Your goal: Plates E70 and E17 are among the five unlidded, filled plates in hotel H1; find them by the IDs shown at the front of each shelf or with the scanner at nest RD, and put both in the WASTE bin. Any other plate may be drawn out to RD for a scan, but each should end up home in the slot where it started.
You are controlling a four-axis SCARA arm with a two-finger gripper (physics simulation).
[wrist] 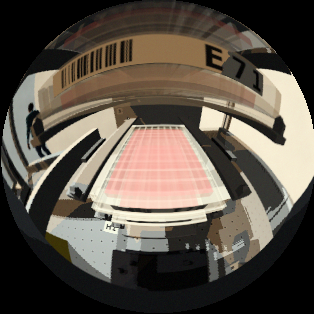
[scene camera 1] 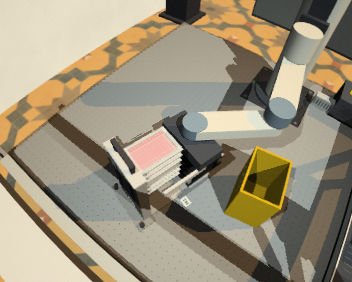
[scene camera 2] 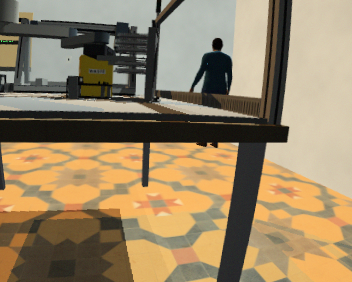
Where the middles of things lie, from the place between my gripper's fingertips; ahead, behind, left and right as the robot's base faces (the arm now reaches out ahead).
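I see the hotel H1 [scene camera 1: 140, 194] 20 mm below my hand, 20 mm to the right of it and 50 mm ahead of it. The black nest RD [wrist: 157, 272] is 100 mm below my hand, 60 mm to the left of it and 190 mm behind it. Going by their middles, the hotel H1 is the nearest to my hand of the things named here.
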